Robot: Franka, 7 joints.
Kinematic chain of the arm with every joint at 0, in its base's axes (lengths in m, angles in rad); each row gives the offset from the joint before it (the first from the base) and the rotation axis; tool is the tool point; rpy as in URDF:
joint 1: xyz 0 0 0.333 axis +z
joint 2: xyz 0 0 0 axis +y
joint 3: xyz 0 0 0.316 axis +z
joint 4: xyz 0.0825 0 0 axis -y
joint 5: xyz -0.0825 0 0.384 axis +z
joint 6: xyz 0 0 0 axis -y
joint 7: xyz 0.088 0 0 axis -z
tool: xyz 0 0 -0.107 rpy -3.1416 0 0
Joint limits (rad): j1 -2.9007..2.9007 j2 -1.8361..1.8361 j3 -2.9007..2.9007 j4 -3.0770..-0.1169 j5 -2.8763..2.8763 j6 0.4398..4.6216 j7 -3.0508..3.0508
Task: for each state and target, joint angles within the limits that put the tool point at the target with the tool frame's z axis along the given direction. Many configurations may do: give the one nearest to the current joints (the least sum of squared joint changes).
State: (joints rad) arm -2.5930 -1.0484 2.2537 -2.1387 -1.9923 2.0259 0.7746
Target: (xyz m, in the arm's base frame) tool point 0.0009 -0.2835 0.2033 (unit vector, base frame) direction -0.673 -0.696 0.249
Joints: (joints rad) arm -2.6859 -0.8564 1.8029 -2.9748 -1.6308 2.1423 0.7746
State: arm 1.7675 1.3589 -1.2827 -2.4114 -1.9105 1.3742 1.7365
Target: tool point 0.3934 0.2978 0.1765 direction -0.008 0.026 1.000
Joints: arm 1.8152 1.5400 -0.9458 -2.0167 -1.3282 0.9848 1.7365
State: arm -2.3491 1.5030 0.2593 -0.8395 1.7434 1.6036 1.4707
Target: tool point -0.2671 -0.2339 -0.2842 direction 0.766 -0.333 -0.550
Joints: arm -2.1904 1.6668 -0.2612 -1.5419 1.4328 1.9075 1.4707
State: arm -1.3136 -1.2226 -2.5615 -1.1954 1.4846 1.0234 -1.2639
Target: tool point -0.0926 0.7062 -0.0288 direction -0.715 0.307 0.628
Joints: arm -1.7733 -1.7801 -2.6896 -0.6999 1.7797 1.4275 -1.2639
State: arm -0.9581 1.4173 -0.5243 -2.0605 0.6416 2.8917 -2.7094
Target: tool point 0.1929 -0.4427 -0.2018 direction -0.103 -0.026 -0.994
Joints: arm -0.8994 1.4687 -0.1262 -1.6799 0.6533 3.0958 -2.7094
